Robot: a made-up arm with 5 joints. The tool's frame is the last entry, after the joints.
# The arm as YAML. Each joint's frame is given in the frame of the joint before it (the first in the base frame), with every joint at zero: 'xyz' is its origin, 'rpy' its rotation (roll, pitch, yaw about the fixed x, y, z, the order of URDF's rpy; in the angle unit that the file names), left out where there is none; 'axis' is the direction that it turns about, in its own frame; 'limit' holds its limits. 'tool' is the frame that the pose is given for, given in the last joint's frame.
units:
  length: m
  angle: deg
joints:
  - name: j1
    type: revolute
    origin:
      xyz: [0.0, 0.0, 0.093]
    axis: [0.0, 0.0, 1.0]
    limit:
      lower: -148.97
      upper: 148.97
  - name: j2
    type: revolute
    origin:
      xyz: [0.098, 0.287, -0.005]
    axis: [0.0, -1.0, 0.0]
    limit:
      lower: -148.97
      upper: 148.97
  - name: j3
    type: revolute
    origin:
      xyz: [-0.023, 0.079, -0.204]
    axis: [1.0, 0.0, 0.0]
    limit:
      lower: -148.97
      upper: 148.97
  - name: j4
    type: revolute
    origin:
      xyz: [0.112, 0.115, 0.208]
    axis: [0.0, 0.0, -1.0]
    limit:
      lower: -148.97
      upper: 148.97
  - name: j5
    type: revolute
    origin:
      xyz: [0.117, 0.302, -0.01]
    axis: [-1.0, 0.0, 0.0]
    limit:
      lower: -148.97
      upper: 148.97
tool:
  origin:
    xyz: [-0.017, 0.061, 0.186]
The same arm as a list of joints. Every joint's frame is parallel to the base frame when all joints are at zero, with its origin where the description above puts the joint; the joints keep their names.
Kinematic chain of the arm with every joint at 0, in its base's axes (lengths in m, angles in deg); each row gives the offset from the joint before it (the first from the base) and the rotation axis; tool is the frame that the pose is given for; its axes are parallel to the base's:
j1: xyz 0 0 0.093 axis +z
j2: xyz 0.098 0.287 -0.005 axis -y
j3: xyz -0.023 0.079 -0.204 axis +x
j4: xyz 0.112 0.115 0.208 axis -z
j5: xyz 0.117 0.302 -0.01 axis -x
tool: xyz -0.017 0.061 0.186
Joint limits (deg, base to tool): -148.97..148.97 -148.97..148.97 -148.97..148.97 -148.97..148.97 -148.97..148.97

